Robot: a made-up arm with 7 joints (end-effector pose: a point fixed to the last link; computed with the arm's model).
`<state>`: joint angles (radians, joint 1 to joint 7).
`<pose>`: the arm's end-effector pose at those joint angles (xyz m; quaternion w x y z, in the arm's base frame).
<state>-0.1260 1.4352 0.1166 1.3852 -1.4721 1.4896 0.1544</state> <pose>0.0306 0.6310 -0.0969 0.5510 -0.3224 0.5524 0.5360</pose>
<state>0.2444 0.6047 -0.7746 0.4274 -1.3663 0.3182 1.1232</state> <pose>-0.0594 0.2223 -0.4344 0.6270 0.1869 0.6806 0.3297</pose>
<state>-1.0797 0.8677 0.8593 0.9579 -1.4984 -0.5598 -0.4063</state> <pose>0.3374 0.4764 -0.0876 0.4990 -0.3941 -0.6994 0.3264</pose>
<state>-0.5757 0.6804 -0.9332 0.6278 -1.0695 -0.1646 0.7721</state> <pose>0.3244 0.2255 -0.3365 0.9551 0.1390 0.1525 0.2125</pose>
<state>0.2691 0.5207 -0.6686 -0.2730 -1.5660 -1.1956 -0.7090</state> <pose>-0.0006 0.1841 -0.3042 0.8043 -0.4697 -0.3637 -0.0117</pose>
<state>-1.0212 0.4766 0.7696 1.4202 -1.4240 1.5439 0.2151</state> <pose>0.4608 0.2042 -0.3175 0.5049 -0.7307 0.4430 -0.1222</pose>
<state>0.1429 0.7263 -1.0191 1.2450 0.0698 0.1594 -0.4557</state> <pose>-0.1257 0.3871 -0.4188 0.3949 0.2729 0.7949 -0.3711</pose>
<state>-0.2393 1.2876 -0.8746 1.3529 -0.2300 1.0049 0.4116</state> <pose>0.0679 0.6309 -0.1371 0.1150 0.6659 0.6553 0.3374</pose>
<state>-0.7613 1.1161 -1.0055 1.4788 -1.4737 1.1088 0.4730</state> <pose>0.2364 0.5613 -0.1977 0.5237 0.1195 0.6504 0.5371</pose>
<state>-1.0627 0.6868 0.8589 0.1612 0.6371 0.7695 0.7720</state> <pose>0.3604 0.3932 0.0413 0.5353 0.2243 -0.0925 0.8091</pose>
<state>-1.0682 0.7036 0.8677 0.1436 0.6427 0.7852 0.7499</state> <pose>0.3529 0.3974 0.0501 0.5328 0.2187 -0.0961 0.8118</pose>
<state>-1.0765 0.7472 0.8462 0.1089 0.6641 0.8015 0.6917</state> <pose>0.3413 0.4000 0.0728 0.5317 0.2295 -0.1188 0.8065</pose>
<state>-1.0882 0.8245 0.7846 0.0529 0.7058 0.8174 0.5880</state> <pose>0.3245 0.3974 0.1114 0.5302 0.2639 -0.1624 0.7893</pose>
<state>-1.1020 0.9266 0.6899 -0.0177 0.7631 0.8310 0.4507</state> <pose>0.3044 0.3858 0.1577 0.5241 0.3208 -0.2144 0.7592</pose>
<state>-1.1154 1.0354 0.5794 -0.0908 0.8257 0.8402 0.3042</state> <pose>0.2854 0.3656 0.1994 0.5117 0.3907 -0.2584 0.7202</pose>
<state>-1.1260 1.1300 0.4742 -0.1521 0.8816 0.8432 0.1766</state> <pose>0.2724 0.3432 0.2283 0.4957 0.4584 -0.2852 0.6803</pose>
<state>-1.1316 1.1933 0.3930 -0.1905 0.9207 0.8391 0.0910</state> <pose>0.2675 0.3257 0.2427 0.4820 0.5105 -0.2961 0.6477</pose>
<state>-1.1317 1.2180 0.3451 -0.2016 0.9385 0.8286 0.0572</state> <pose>0.2703 0.3169 0.2457 0.4752 0.5404 -0.2982 0.6271</pose>
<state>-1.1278 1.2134 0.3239 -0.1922 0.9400 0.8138 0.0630</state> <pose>0.2779 0.3148 0.2419 0.4748 0.5531 -0.2973 0.6166</pose>
